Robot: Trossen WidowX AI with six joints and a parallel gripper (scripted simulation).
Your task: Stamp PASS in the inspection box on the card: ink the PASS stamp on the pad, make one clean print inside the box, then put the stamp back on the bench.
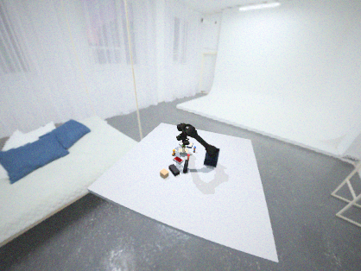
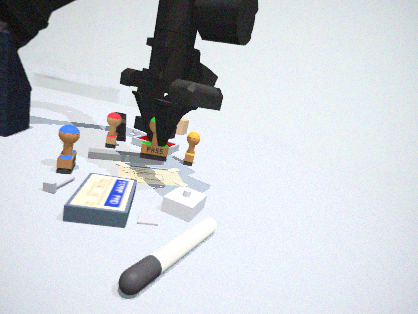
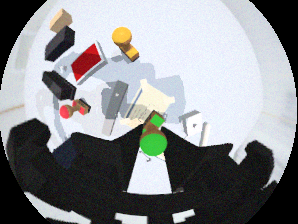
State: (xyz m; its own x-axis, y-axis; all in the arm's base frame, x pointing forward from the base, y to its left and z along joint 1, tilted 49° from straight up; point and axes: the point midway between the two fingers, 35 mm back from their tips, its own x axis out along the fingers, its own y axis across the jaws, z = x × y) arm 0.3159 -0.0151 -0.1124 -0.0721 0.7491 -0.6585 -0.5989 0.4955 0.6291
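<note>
My gripper tip is now 10 mm to the right of the card and 60 mm above it. The rest, counted from my gripper tip: white block: 50 mm ahead, 90 mm to the right, 40 mm below; then green-topped stamp: right at my gripper tip; then grey bar: 50 mm behind, 60 mm to the left, 50 mm below.
</note>
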